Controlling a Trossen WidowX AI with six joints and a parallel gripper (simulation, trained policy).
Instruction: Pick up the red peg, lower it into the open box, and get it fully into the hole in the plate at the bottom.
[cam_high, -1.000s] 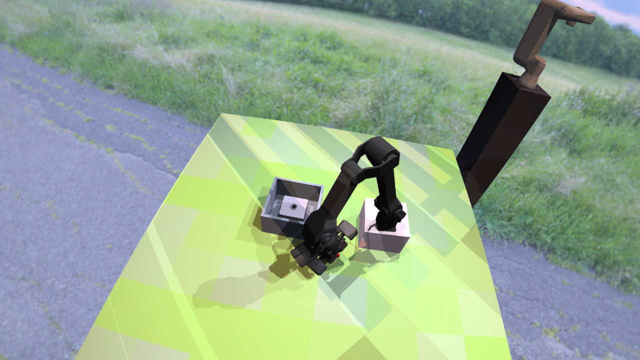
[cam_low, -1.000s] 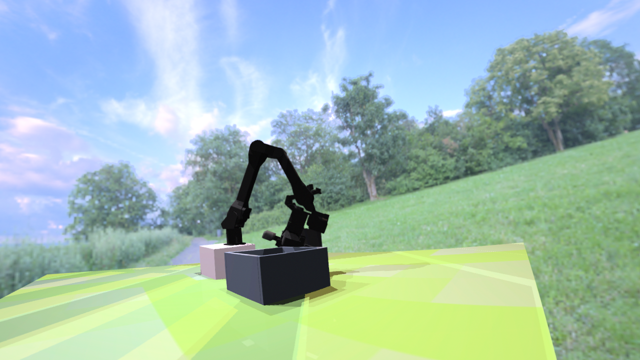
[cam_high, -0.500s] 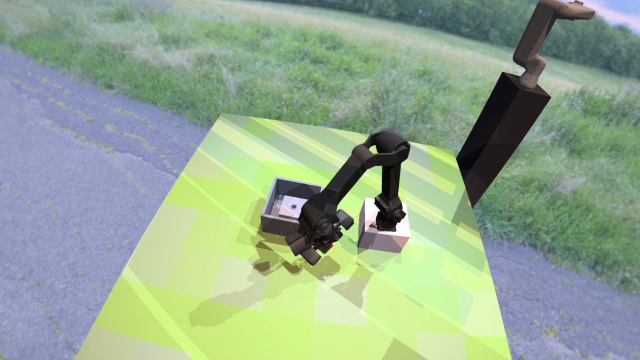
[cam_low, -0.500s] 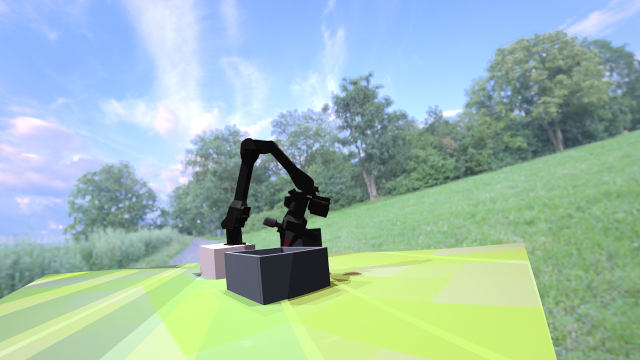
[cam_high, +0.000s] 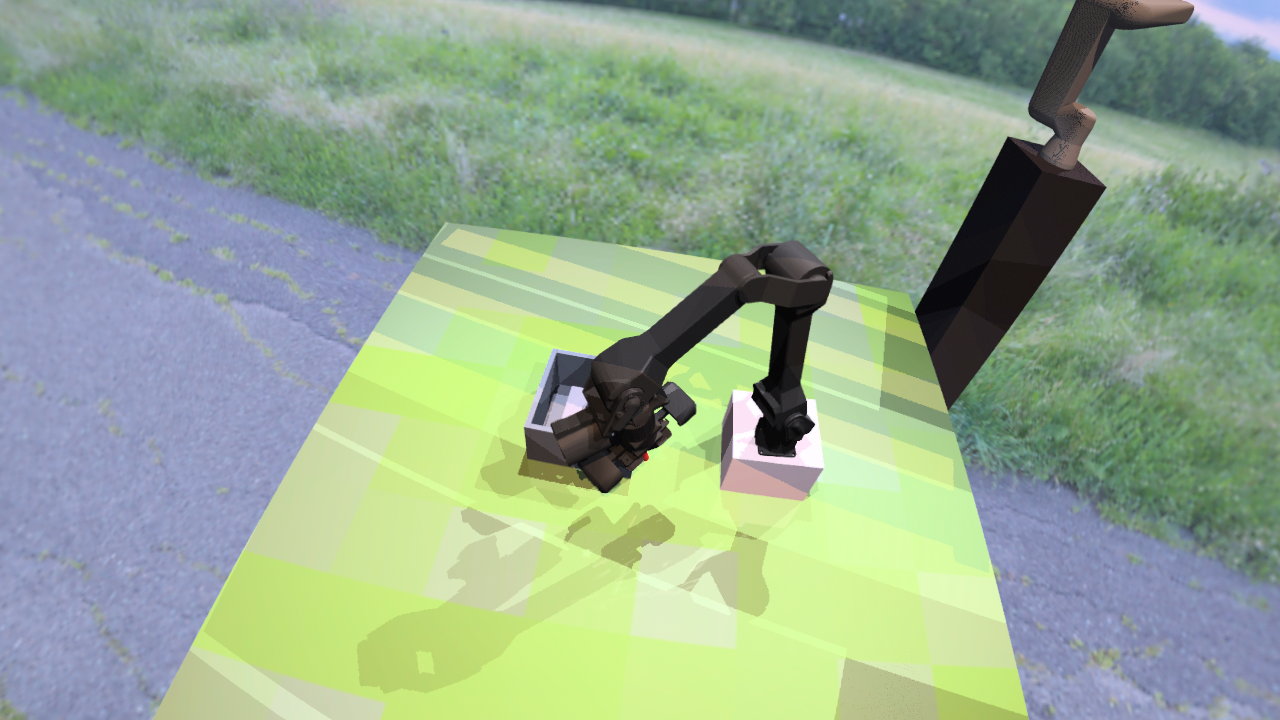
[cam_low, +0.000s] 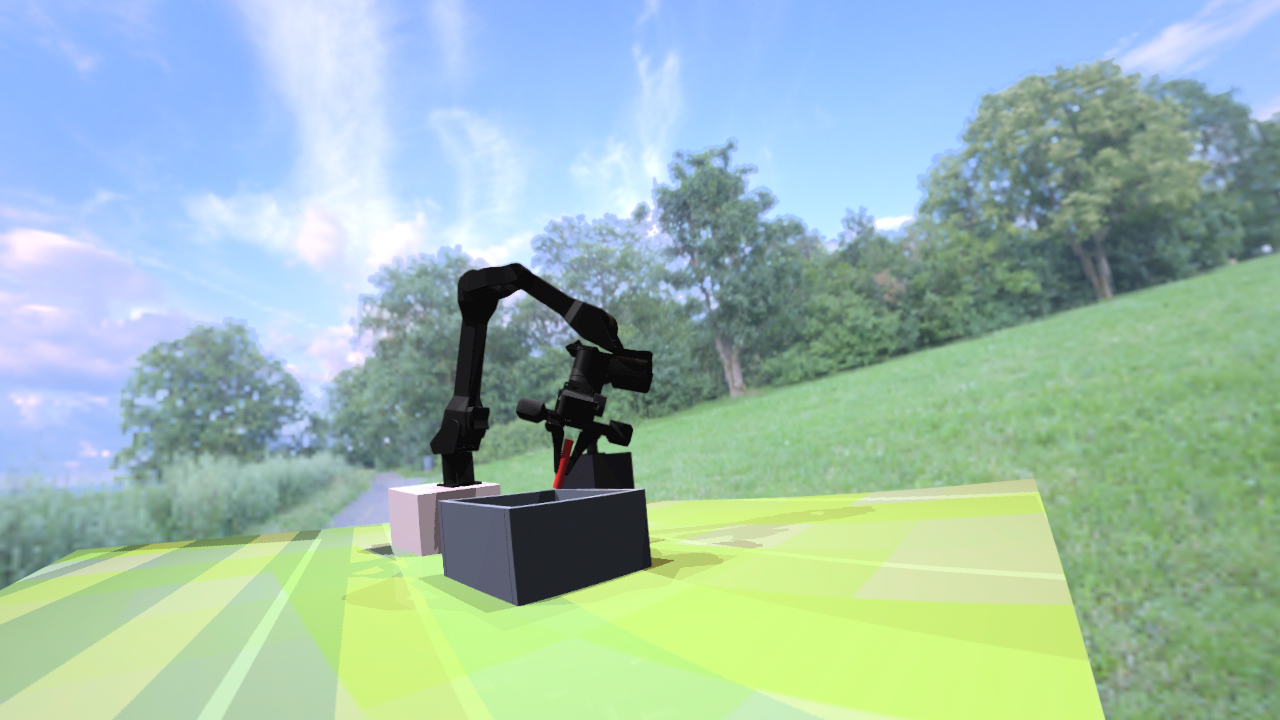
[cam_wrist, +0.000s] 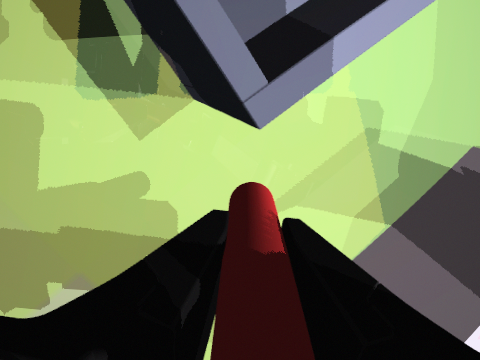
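The grey box is 100 mm ahead of my gripper tip, 120 mm to the right of it and 90 mm below it. The rest, counted from my gripper tip: red peg 20 mm above.
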